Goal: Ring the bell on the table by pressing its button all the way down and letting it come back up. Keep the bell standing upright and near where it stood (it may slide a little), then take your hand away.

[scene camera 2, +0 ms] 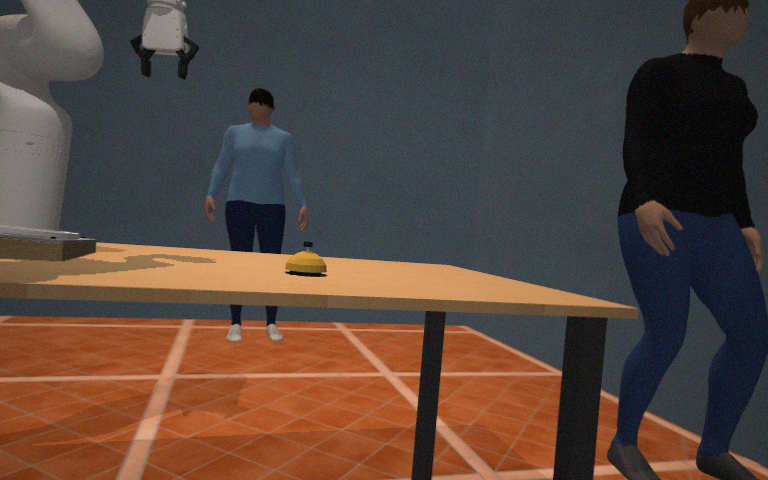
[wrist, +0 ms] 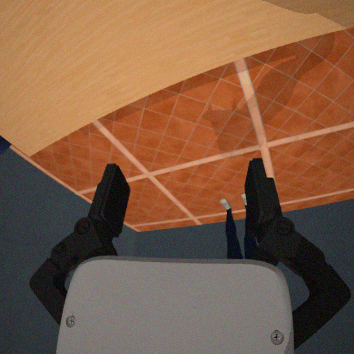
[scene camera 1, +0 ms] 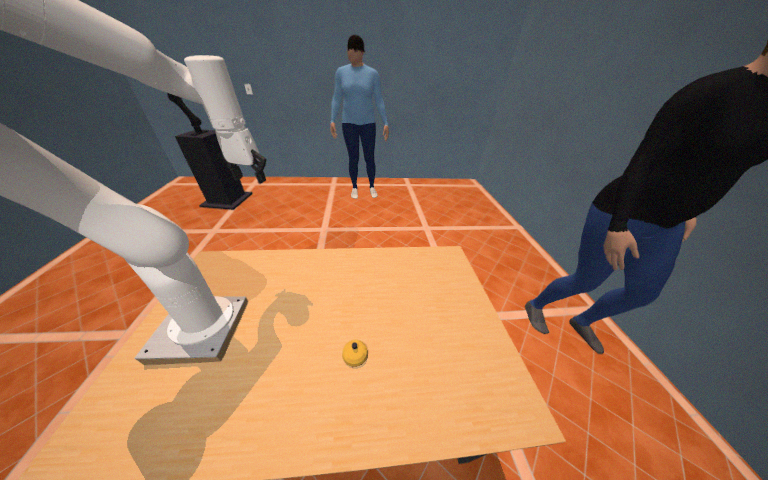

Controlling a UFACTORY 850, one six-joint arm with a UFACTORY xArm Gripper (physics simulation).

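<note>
A yellow dome bell point(scene camera 1: 355, 353) point(scene camera 2: 305, 263) stands upright on the wooden table point(scene camera 1: 430, 396) point(scene camera 2: 481, 291) point(wrist: 75, 65). Its black button point(scene camera 1: 354, 345) point(scene camera 2: 308, 244) is up, with a short stem showing below it in scene camera 2. The bell does not show in the wrist view. My gripper point(scene camera 2: 164, 74) point(wrist: 183, 173) is open, with nothing between its fingers. It hangs high above the table's level, up and to the left of the bell in both scene views, well apart from it. In scene camera 1 the fingers partly overlap.
The arm's base plate point(scene camera 1: 186, 352) point(scene camera 2: 45, 249) is fixed on the table, left of the bell. A person in light blue point(scene camera 1: 359, 96) point(scene camera 2: 259, 164) stands behind the table. A person in black point(scene camera 1: 673, 152) point(scene camera 2: 685, 135) is at the right. A black pedestal point(scene camera 1: 209, 169) stands at the back left.
</note>
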